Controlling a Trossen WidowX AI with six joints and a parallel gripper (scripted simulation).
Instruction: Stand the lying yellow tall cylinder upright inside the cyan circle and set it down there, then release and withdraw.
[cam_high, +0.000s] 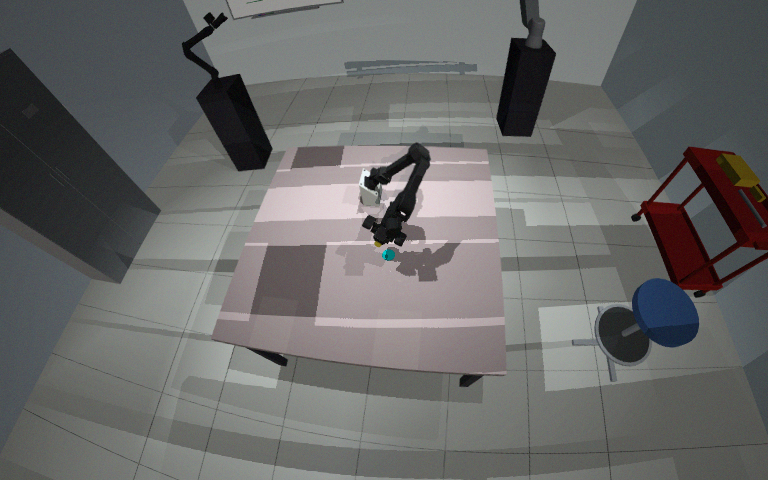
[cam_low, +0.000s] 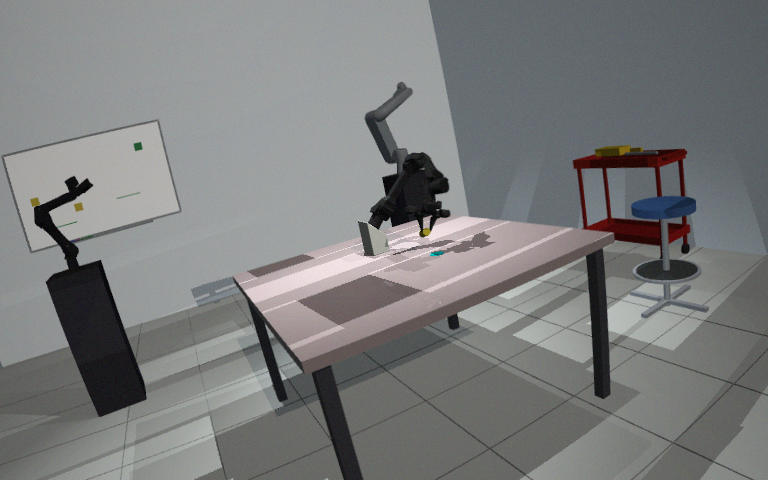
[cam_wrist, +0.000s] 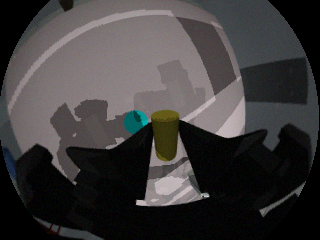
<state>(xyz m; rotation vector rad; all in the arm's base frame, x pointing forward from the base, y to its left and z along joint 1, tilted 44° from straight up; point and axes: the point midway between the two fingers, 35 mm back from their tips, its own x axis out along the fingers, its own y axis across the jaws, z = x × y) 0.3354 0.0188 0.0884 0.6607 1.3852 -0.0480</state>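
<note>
My gripper tip is now 110 mm above the cyan circle and 30 mm to the right of it. Also, from my gripper tip: yellow tall cylinder (20 mm behind, 10 mm to the left, 10 mm below).
</note>
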